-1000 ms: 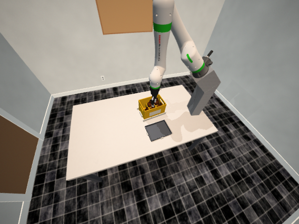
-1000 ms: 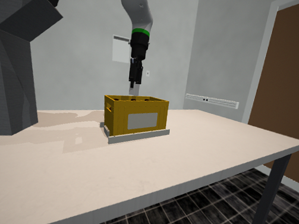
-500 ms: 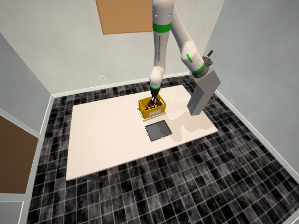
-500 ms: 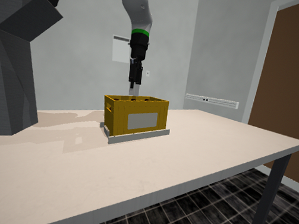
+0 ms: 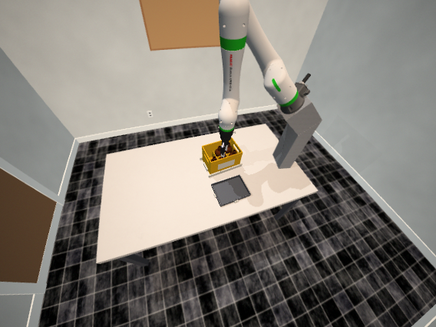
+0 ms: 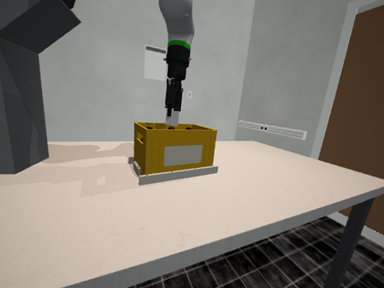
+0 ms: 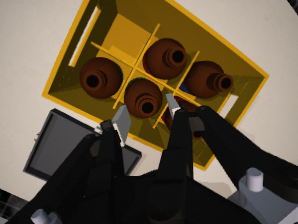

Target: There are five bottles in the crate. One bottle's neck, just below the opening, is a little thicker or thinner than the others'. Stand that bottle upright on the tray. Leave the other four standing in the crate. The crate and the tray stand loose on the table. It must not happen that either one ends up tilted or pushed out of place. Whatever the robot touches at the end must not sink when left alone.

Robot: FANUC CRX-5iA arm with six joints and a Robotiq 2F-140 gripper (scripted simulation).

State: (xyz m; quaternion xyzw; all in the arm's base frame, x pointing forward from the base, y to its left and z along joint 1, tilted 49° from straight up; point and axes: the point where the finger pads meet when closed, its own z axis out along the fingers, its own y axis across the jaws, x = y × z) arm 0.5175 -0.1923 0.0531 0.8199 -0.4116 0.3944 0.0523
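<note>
Now: the brown bottle 11 cm below my hand. From my hand the other things lie so: crate (12 cm below, 4 cm to the right, 2 cm behind); dark grey tray (21 cm to the left, 19 cm below, 10 cm ahead).
</note>
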